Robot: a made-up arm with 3 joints. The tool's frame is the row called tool. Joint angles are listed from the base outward. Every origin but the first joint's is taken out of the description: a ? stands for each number. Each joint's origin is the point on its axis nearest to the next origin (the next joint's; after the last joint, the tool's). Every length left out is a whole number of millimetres.
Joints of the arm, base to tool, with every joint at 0 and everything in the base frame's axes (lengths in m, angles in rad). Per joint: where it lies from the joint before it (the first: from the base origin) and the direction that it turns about. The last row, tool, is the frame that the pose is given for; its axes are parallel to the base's.
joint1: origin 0 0 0.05 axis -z
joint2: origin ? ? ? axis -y
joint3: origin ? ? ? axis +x
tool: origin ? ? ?
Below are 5 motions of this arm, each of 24 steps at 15 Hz.
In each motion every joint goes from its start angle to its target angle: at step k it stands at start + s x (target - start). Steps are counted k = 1, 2, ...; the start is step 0. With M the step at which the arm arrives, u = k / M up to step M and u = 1 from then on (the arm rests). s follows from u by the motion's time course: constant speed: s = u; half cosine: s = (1 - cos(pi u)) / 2; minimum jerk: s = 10 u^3 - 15 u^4 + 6 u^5.
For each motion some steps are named. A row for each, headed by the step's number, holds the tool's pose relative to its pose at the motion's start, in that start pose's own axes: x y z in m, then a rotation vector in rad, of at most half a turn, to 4 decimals.
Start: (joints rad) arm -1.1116 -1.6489 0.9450
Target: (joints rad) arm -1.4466 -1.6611 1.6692
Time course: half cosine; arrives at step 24
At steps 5, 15, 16, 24:
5: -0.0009 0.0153 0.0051 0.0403 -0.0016 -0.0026
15: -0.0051 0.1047 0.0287 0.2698 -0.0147 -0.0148
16: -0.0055 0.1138 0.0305 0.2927 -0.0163 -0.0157
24: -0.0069 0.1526 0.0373 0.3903 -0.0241 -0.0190

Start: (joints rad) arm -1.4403 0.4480 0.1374
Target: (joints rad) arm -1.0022 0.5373 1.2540
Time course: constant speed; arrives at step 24
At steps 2, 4, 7, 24:
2: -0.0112 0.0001 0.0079 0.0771 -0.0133 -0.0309
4: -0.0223 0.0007 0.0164 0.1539 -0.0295 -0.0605
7: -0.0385 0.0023 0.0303 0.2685 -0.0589 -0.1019
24: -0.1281 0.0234 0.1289 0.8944 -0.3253 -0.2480

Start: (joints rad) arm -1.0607 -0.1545 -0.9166
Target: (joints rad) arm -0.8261 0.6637 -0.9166
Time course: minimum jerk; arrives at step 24
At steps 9, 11, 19, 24:
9: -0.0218 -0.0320 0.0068 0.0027 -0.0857 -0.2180
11: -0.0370 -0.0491 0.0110 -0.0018 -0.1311 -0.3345
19: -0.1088 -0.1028 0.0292 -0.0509 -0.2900 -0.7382
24: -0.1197 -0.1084 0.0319 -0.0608 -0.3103 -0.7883

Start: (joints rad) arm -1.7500 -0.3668 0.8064
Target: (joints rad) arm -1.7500 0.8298 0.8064
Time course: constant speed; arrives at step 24
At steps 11, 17, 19, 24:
11: 0.0099 0.0617 0.0592 0.0000 -0.3796 0.3959
17: -0.0044 0.0943 0.0904 0.0000 -0.5866 0.6118
19: -0.0121 0.1043 0.1000 0.0000 -0.6556 0.6838
24: -0.0370 0.1264 0.1212 0.0000 -0.8282 0.8637

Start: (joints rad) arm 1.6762 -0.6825 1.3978
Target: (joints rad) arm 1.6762 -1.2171 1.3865
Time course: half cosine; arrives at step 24
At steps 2, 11, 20, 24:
2: -0.0002 -0.0013 -0.0002 -0.0002 0.0016 -0.0090
11: -0.0079 -0.0333 -0.0057 -0.0049 0.0406 -0.2288
20: -0.0263 -0.0681 -0.0117 -0.0103 0.0884 -0.4909
24: -0.0295 -0.0723 -0.0124 -0.0110 0.0950 -0.5261

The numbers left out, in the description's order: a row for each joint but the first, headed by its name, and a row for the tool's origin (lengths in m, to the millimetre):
joint2: 0.082 -0.371 0
joint3: 0.147 0 0.002
tool: 0 -0.004 -0.086

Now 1 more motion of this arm.
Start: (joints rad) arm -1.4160 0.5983 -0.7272
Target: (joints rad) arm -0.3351 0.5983 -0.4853
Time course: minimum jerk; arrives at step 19
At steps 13, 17, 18, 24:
13: -0.3395 -0.1634 0.1502 -0.3079 0.4254 -0.5852
17: -0.4056 -0.1621 0.2091 -0.3790 0.4997 -0.7189
18: -0.4087 -0.1617 0.2121 -0.3825 0.5032 -0.7255
24: -0.4091 -0.1616 0.2126 -0.3831 0.5037 -0.7265

